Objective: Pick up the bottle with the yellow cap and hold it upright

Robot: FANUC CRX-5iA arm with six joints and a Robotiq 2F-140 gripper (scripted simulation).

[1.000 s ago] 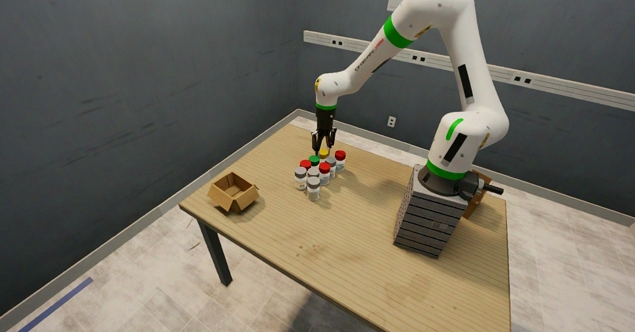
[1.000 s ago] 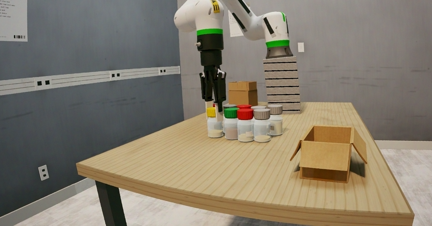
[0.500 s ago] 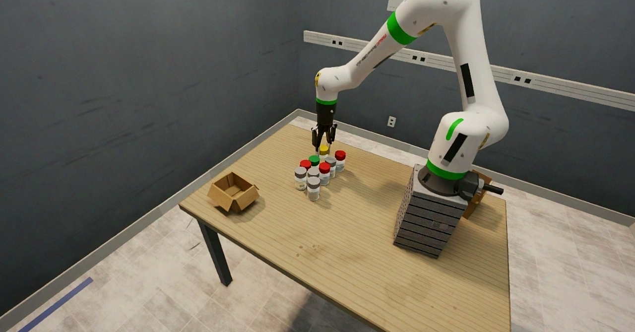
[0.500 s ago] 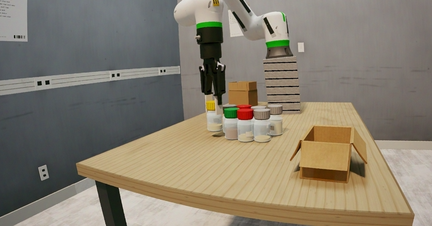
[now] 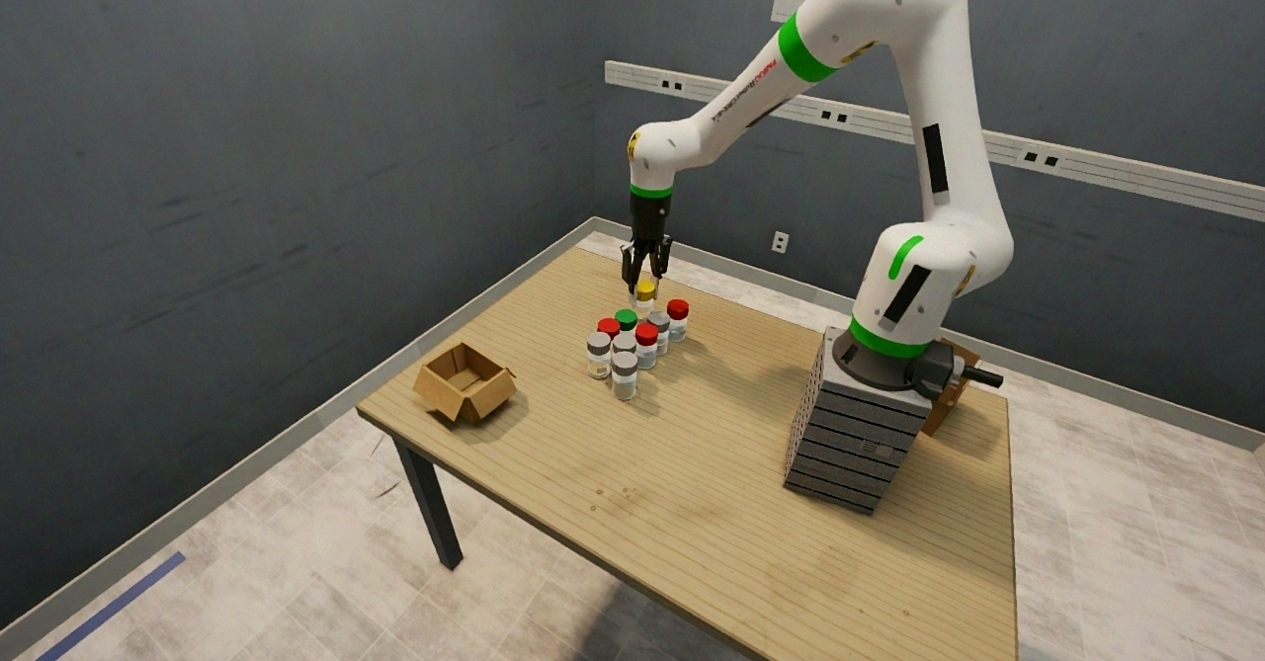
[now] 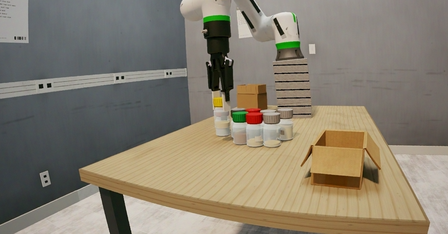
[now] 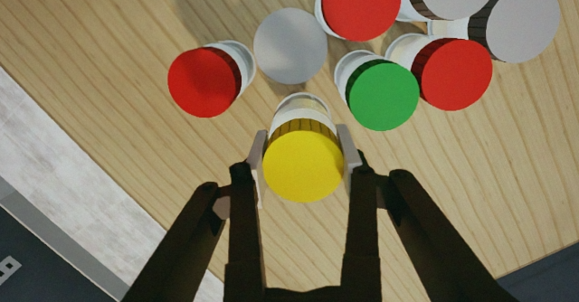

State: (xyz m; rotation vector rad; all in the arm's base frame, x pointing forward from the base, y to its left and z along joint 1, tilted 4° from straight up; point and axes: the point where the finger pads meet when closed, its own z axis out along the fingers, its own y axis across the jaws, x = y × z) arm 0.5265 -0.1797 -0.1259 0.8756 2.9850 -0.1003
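Right now the grey-capped bottle is 9 cm below my hand, 6 cm behind it and 4 cm to the left of it. Also, from my hand: yellow-capped bottle 4 cm below.
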